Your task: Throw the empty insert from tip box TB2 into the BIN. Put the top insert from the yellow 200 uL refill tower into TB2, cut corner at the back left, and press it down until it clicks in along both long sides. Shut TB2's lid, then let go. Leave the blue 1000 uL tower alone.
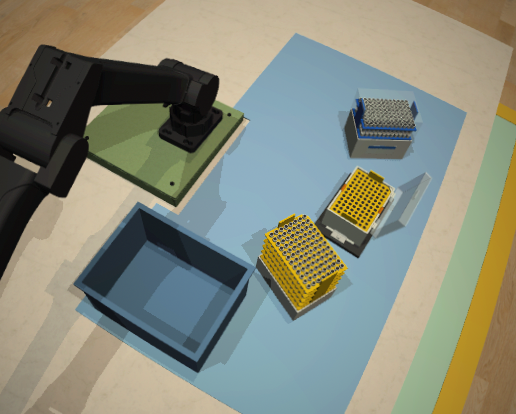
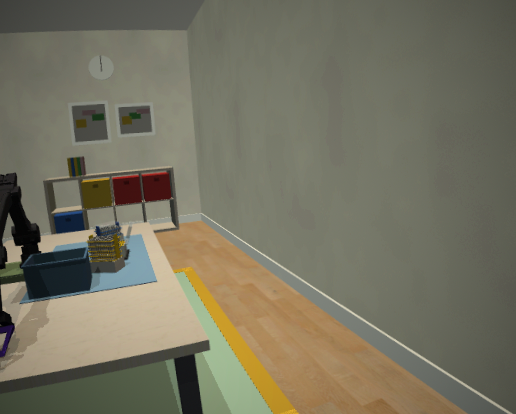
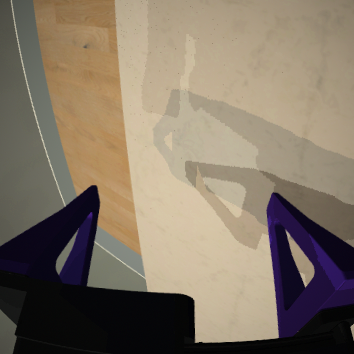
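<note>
TB2 is a light grey box on a dark base, with its clear lid standing open at the right. A yellow insert with open, empty holes sits in it. The yellow 200 uL tower stands nearer the bin, with filled yellow inserts stacked on a grey base. The dark blue BIN stands left of the tower; no insert shows inside. My gripper is open and empty above the cream table, its purple fingers wide apart. It is away from TB2, the tower and the bin.
The blue 1000 uL tower stands beyond TB2 on the blue mat. The arm base is on a green board. The cream table ends at the wooden floor. A shelf unit stands by the far wall.
</note>
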